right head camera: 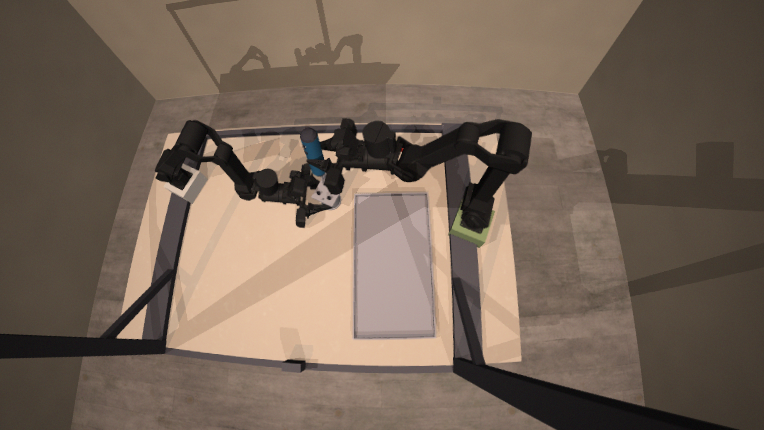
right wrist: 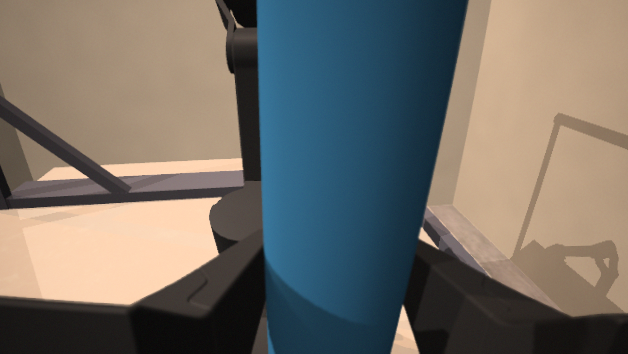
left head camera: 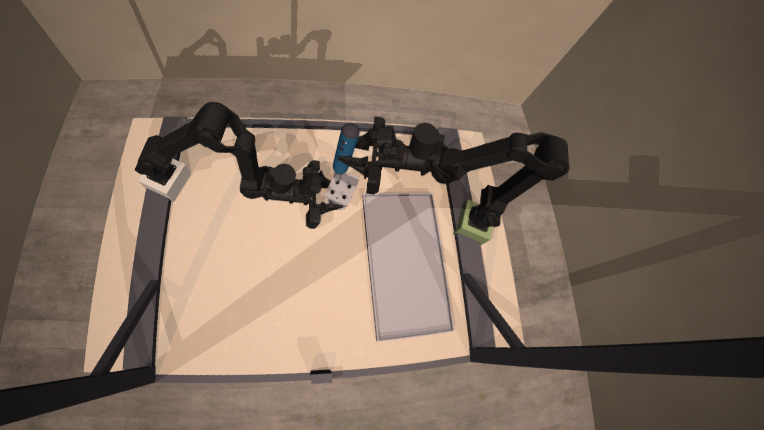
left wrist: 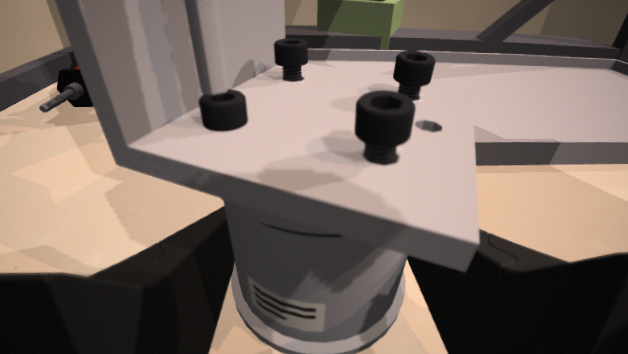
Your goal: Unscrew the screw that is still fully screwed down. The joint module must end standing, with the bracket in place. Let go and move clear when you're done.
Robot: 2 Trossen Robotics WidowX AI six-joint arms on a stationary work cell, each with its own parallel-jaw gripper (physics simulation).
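Places are measured from the left arm's base along level axes (x right, y ahead, z up), in metres.
Pixels of known places: left gripper, fingertip midpoint: (right head camera: 332, 197) (left head camera: 341, 197); right gripper, fingertip midpoint: (right head camera: 309, 153) (right wrist: 333, 244) (left head camera: 339, 150); left arm's base, link origin: (right head camera: 181, 179) (left head camera: 161, 172); right arm's base, link origin: (right head camera: 473, 219) (left head camera: 479, 219).
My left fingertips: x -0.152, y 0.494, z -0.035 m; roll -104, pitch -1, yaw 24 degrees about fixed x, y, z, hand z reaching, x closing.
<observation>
Ahead of a thing's pixels: the offset from my left fingertips to its top centre. "spot": to the spot under its first point.
The grey joint module @[dx +0.003, dy -0.007, dz +0.042 m] (left wrist: 280, 255) stands upright with the white bracket (left head camera: 341, 190) (right head camera: 322, 200) (left wrist: 300, 145) on top. Three black screws @[dx -0.014, dy +0.010, dz +0.055 m] (left wrist: 291, 52) @[dx +0.021, dy +0.009, dz +0.055 m] (left wrist: 414, 69) @[dx +0.020, dy -0.026, dz +0.055 m] (left wrist: 384, 120) stand raised with threads showing; the fourth screw @[dx -0.015, dy -0.025, dz +0.050 m] (left wrist: 223, 111) sits down against the plate. My left gripper (left head camera: 334, 194) (left wrist: 319, 215) is shut on the module body below the bracket. My right gripper (left head camera: 348, 152) (right wrist: 333, 244) is shut on the blue screwdriver @[dx -0.017, dy -0.025, dz +0.292 m] (left head camera: 345, 150) (right head camera: 311, 149) (right wrist: 355, 125), held roughly upright over the bracket. Its shaft @[spot: dx -0.012, dy -0.028, dz +0.061 m] (left wrist: 215, 45) meets the low screw's head; how deep its tip sits is hidden.
A shallow grey tray @[dx +0.105, dy +0.240, dz -0.006 m] (left head camera: 367, 256) (right head camera: 355, 267) (left wrist: 545, 152) lies to the right of the module in the head views. Both grippers are close together around the bracket. The bracket's upright wall (left wrist: 100, 65) rises beside the driver shaft. Dark frame rails (left head camera: 152, 245) border the table.
</observation>
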